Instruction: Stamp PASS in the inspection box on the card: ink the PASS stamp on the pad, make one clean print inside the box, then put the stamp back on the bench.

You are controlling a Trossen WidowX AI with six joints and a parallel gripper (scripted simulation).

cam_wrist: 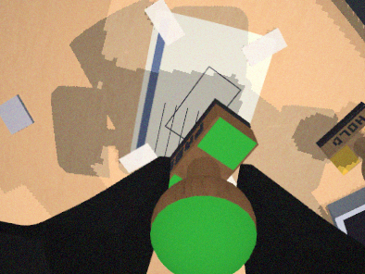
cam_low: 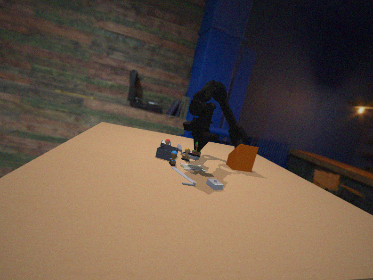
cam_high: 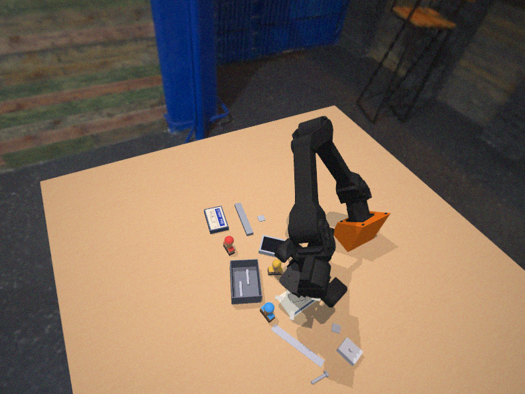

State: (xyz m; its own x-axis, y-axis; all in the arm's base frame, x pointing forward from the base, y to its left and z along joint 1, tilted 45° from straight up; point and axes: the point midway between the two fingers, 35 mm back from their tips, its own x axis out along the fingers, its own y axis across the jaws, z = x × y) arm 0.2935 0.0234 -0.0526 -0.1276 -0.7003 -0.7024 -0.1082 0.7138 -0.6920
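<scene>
Now: gripper tip 160 mm to the left of the ink pad, 80 mm above it and 50 mm past it. From my gripper tip the other things lie so: green-knobbed pass stamp (right at my gripper tip); then yellow stamp (100 mm to the right, 60 mm below); then white card (80 mm below).
</scene>
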